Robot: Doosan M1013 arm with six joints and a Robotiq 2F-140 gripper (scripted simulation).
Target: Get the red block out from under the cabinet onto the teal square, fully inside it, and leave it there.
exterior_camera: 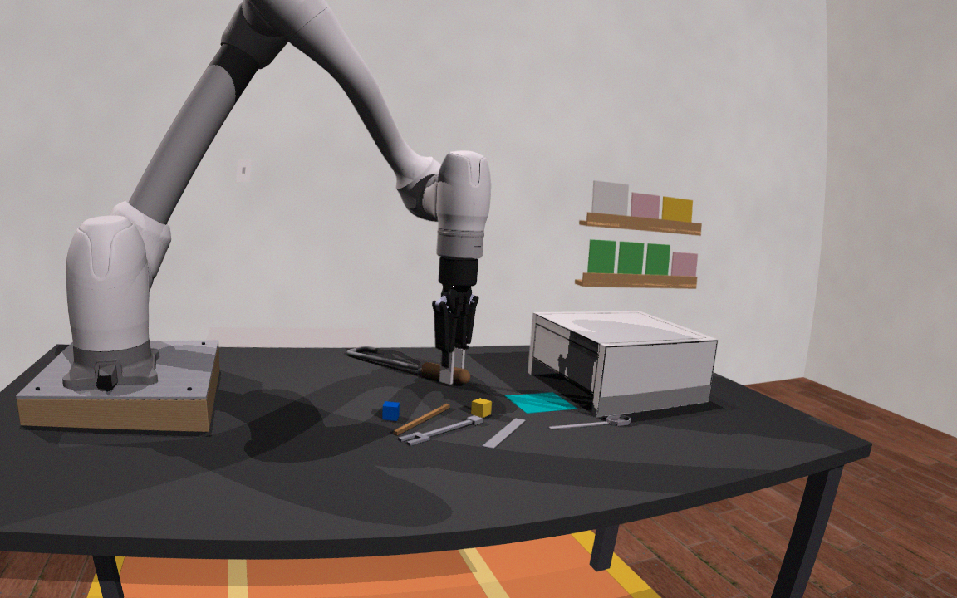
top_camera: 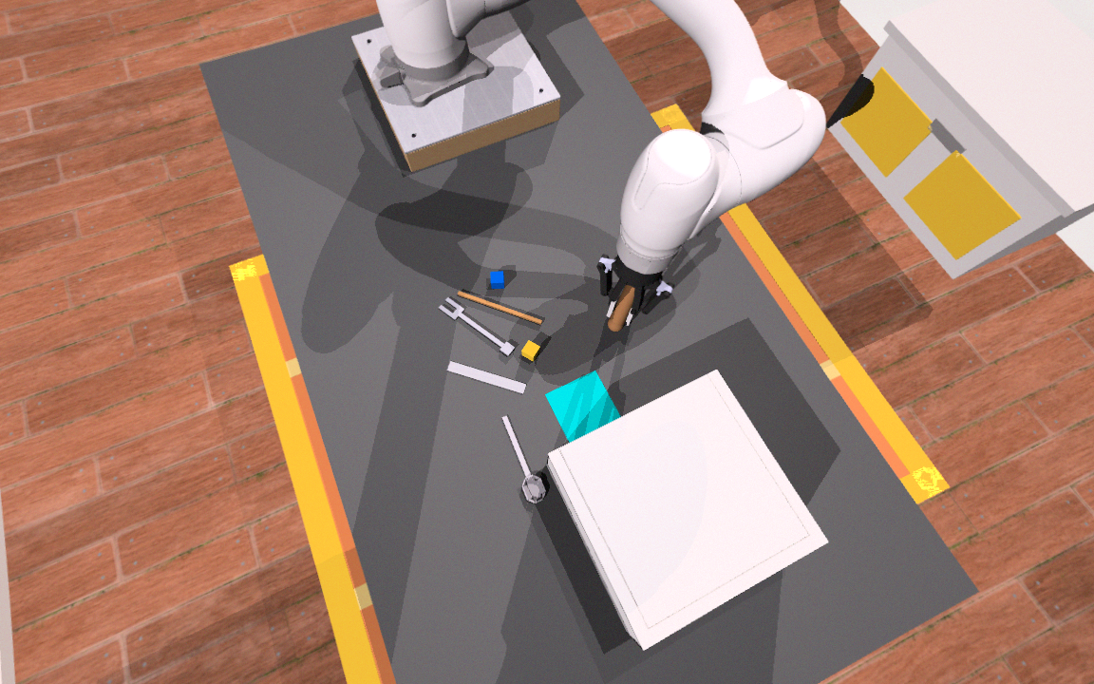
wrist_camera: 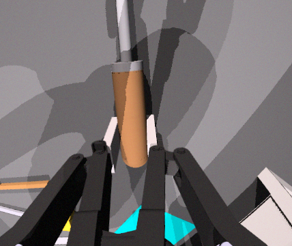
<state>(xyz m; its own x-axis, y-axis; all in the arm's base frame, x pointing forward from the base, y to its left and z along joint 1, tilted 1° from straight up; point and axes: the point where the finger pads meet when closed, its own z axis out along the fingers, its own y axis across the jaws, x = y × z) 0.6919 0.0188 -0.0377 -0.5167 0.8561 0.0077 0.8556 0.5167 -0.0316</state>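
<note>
Right now the hook tool is 130 mm to the left of my hand, 40 mm behind it and 30 mm below it. The rest, counted from my hand: wooden stick 190 mm to the right, 140 mm behind, 30 mm below; then yellow block 190 mm to the right, 30 mm below, 30 mm behind; then teal square 160 mm to the right, 110 mm ahead, 40 mm below.
</note>
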